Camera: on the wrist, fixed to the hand. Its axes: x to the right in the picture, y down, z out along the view.
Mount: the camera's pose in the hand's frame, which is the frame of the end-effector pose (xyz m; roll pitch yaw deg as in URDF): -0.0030 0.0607 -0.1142 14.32 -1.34 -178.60
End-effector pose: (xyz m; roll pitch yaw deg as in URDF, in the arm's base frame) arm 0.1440 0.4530 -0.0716 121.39 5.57 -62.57
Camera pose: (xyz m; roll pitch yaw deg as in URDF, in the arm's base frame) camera 0.2061 0.4764 0.0395 -107.09 -3.68 117.85
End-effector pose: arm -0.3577 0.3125 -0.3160 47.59 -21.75 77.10
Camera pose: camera -0.4778 0.3494 -0.3470 -32.48 21.87 -100.82
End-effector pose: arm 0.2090 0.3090 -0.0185 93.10 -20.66 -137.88
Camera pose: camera 0.3028 0.2445 0.0429 -78.27 22.12 43.48
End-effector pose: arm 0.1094 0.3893 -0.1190 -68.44 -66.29 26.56
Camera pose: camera 0.2264 0.3540 -0.1613 81.23 64.49 -155.14
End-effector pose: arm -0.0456 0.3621 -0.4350 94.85 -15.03 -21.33
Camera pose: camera -0.0257 0.4710 -0.3680 -80.17 16.53 159.94
